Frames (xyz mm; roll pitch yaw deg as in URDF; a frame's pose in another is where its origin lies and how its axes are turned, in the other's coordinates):
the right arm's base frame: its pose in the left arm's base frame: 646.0 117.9 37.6 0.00 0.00 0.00
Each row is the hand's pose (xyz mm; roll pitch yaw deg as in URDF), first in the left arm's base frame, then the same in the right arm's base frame.
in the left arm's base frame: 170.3 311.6 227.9 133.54 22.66 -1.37
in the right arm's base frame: -475.7 193.7 190.3 133.54 22.66 -1.37
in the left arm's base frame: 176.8 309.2 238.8 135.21 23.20 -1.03
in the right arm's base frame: -469.2 191.3 201.2 135.21 23.20 -1.03
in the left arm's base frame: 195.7 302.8 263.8 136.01 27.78 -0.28
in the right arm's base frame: -450.3 184.9 226.2 136.01 27.78 -0.28
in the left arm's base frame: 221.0 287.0 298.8 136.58 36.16 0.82
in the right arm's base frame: -425.0 169.1 261.2 136.58 36.16 0.82
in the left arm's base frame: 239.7 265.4 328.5 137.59 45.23 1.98
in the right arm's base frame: -406.3 147.5 290.9 137.59 45.23 1.98
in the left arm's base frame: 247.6 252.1 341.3 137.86 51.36 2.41
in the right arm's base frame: -398.4 134.2 303.7 137.86 51.36 2.41
